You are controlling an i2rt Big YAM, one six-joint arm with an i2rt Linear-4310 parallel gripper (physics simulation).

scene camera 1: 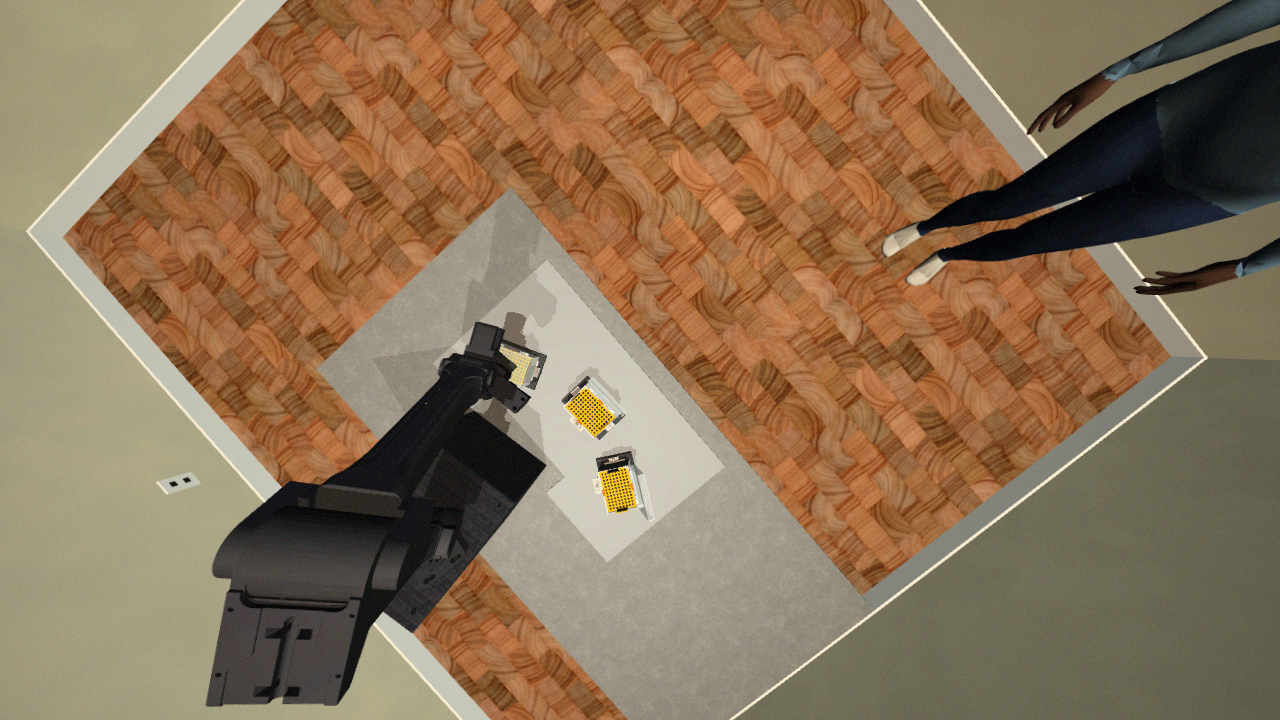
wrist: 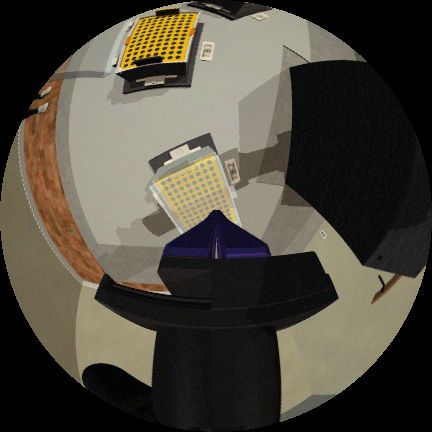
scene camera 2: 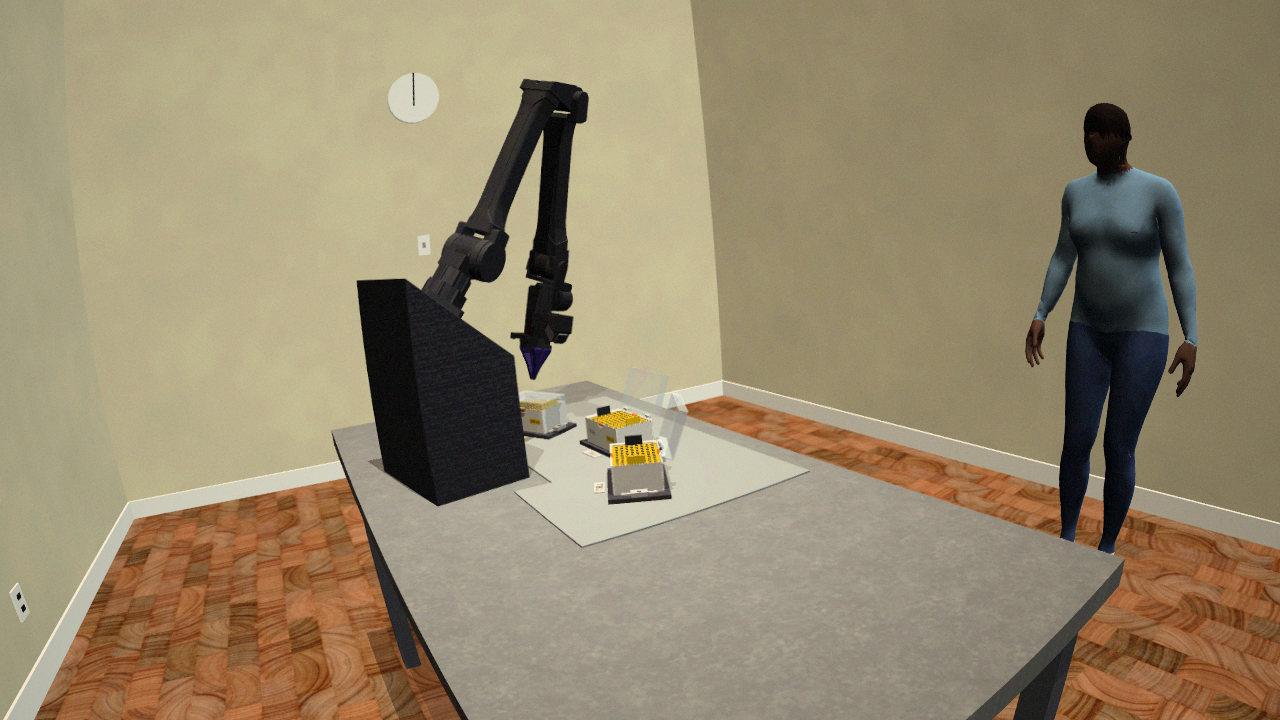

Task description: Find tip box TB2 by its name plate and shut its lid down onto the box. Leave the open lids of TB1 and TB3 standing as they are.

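Pixels of known places: gripper, fingertip midpoint: (wrist: 215,215) (scene camera 2: 532,379); arm's base at its link origin: (scene camera 2: 434,311).
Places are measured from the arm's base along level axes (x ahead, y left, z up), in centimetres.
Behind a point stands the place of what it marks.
Tip box TB2 (scene camera 1: 520,365) {x 26.0, y 24.1, z -24.8 cm} (scene camera 2: 543,417) {x 22.8, y 19.5, z -28.1 cm} (wrist: 197,192) {x 23.6, y 24.1, z -24.8 cm} has its name plate (wrist: 232,171) {x 17.0, y 22.6, z -32.4 cm} beside it, legible in the wrist view. Its clear lid lies down over the yellow tip rack; whether it is fully seated I cannot tell. My gripper (scene camera 2: 534,377) {x 22.3, y 23.9, z -20.3 cm} (wrist: 215,215) {x 22.3, y 23.9, z -20.3 cm} is shut and empty, with its tips above TB2. TB3 (scene camera 1: 591,410) {x 35.1, y 4.0, z -26.8 cm} (scene camera 2: 617,429) (wrist: 161,42) {x 33.4, y 5.6, z -26.9 cm}, named by its plate (wrist: 207,51) {x 27.8, y 2.7, z -32.4 cm}, has its clear lid (scene camera 2: 646,390) {x 41.8, y 5.5, z -22.2 cm} standing open. The third box (scene camera 1: 617,488) (scene camera 2: 636,467) {x 27.6, y -23.8, z -27.1 cm}, its plate too small to read, also has its lid (scene camera 1: 646,497) {x 37.4, y -20.8, z -18.2 cm} (scene camera 2: 676,433) {x 34.1, y -26.1, z -21.8 cm} open.
The boxes are on a pale mat (scene camera 1: 608,541) {x 17.0, y -32.0, z -32.6 cm} (scene camera 2: 581,528) {x 15.2, y -31.0, z -32.6 cm} (wrist: 100,130) {x 41.3, y 18.8, z -32.6 cm} on the grey table (scene camera 1: 760,617) {x 43.0, y -74.8, z -32.9 cm} (scene camera 2: 716,608) {x 22.3, y -62.2, z -32.9 cm}. The black arm pedestal (scene camera 1: 501,456) {x 9.9, y 6.5, z -21.8 cm} (scene camera 2: 465,420) {x 2.5, y -7.6, z -18.9 cm} (wrist: 350,150) {x 8.4, y 10.4, z -19.3 cm} stands close to TB2. A person (scene camera 1: 1208,152) (scene camera 2: 1118,259) stands beyond the table.
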